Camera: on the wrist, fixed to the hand. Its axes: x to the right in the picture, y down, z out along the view.
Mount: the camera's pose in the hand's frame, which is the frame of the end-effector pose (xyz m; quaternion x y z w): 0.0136 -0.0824 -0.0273 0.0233 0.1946 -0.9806 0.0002
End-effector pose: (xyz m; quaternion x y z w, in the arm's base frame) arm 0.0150 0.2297 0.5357 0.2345 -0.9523 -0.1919 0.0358
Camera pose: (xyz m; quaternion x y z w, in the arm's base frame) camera 0.0429 0.1467 0.5291 -0.9721 -0.2323 -0.0327 0.0083
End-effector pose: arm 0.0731 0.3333 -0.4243 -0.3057 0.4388 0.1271 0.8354
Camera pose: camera 0.1027 0.2512 -0.4141 -0.4356 -0.1341 -0.8889 0.0465
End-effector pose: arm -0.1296 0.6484 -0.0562 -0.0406 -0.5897 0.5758 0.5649
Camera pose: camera -0.0654 0.6477 0.0037 0.4794 0.0834 -0.5480 0.6804
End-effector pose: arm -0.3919 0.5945 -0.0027 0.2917 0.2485 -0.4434 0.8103
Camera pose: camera -0.4604 0.5696 -0.0518 0.1385 -0.4334 0.7437 0.4898
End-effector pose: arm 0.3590 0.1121 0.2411 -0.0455 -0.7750 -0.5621 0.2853
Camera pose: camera 0.3261 0.0542 0.1838 -0.8760 0.0023 0.2707 0.3993
